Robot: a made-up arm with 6 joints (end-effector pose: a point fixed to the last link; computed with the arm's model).
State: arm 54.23 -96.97 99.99 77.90 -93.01 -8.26
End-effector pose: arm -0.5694 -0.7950 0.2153 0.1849 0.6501 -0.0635 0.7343
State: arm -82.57 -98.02 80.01 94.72 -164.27 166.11
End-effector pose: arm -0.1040 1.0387 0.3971 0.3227 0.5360 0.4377 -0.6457
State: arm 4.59 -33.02 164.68 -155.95 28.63 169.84
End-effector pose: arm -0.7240 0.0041 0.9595 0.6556 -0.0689 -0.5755 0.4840
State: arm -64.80 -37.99 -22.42 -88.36 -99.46 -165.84
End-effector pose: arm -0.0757 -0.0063 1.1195 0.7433 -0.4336 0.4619 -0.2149
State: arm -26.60 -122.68 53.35 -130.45 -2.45 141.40
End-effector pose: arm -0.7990 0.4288 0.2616 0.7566 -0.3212 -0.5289 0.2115
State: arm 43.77 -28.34 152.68 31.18 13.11 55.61
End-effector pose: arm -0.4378 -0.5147 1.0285 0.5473 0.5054 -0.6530 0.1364
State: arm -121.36 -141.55 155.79 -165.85 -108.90 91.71
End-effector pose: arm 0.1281 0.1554 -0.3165 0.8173 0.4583 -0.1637 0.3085
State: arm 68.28 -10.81 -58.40 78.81 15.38 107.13
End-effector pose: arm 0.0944 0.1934 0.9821 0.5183 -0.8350 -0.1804 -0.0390
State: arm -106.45 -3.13 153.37 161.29 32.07 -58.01
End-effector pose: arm 0.2105 0.3760 1.2950 0.2233 -0.2081 -0.3609 -0.8812
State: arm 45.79 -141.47 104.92 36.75 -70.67 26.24
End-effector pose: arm -0.2525 -0.3585 -0.3689 0.3890 0.4294 -0.5325 0.6170
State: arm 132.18 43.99 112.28 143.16 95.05 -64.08
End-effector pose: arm -0.4076 0.3236 1.4768 0.3456 -0.7399 -0.1761 0.5496
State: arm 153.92 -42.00 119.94 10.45 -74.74 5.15
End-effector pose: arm 0.8069 -0.2527 1.0892 0.2198 -0.0219 -0.2269 -0.9485
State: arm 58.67 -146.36 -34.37 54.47 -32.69 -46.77
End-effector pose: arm -0.2575 -0.5629 0.3331 0.4801 0.3129 0.1026 0.8130
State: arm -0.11 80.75 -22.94 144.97 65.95 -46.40
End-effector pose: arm 0.6569 0.0866 0.2685 0.3574 0.2738 -0.8156 -0.3636
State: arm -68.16 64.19 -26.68 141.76 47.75 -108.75
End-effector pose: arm 0.3069 -0.6357 0.4390 0.2999 -0.6392 -0.6646 -0.2445
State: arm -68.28 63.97 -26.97 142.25 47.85 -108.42
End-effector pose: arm 0.3057 -0.6339 0.4411 0.3002 -0.6350 -0.6683 -0.2449
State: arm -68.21 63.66 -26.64 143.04 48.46 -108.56
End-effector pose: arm 0.3085 -0.6348 0.4450 0.3002 -0.6298 -0.6733 -0.2448
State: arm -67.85 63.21 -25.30 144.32 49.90 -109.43
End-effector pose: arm 0.3175 -0.6401 0.4521 0.2997 -0.6230 -0.6803 -0.2434
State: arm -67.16 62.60 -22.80 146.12 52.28 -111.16
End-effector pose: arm 0.3337 -0.6502 0.4635 0.2991 -0.6145 -0.6895 -0.2399
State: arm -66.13 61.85 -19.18 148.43 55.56 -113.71
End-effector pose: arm 0.3572 -0.6637 0.4799 0.2995 -0.6043 -0.7006 -0.2330
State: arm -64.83 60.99 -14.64 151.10 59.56 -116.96
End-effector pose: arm 0.3867 -0.6792 0.5019 0.3014 -0.5936 -0.7125 -0.2216
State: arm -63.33 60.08 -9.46 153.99 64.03 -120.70
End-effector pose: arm 0.4203 -0.6942 0.5291 0.3052 -0.5833 -0.7243 -0.2049
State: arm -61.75 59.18 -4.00 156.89 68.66 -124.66
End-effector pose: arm 0.4554 -0.7070 0.5605 0.3101 -0.5751 -0.7345 -0.1835
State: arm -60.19 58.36 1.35 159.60 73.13 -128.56
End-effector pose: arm 0.4892 -0.7163 0.5935 0.3153 -0.5697 -0.7420 -0.1593
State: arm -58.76 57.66 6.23 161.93 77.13 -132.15
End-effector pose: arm 0.5194 -0.7220 0.6255 0.3195 -0.5677 -0.7466 -0.1351
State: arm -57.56 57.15 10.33 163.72 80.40 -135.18
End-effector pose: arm 0.5439 -0.7250 0.6531 0.3223 -0.5683 -0.7484 -0.1140
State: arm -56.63 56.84 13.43 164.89 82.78 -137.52
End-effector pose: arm 0.5623 -0.7261 0.6739 0.3236 -0.5706 -0.7484 -0.0983
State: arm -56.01 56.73 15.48 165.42 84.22 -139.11
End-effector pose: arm 0.5743 -0.7266 0.6871 0.3236 -0.5736 -0.7472 -0.0893
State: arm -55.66 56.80 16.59 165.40 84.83 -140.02
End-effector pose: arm 0.5810 -0.7272 0.6927 0.3226 -0.5766 -0.7456 -0.0864
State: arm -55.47 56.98 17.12 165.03 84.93 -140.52
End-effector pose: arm 0.5846 -0.7279 0.6937 0.3212 -0.5796 -0.7438 -0.0875
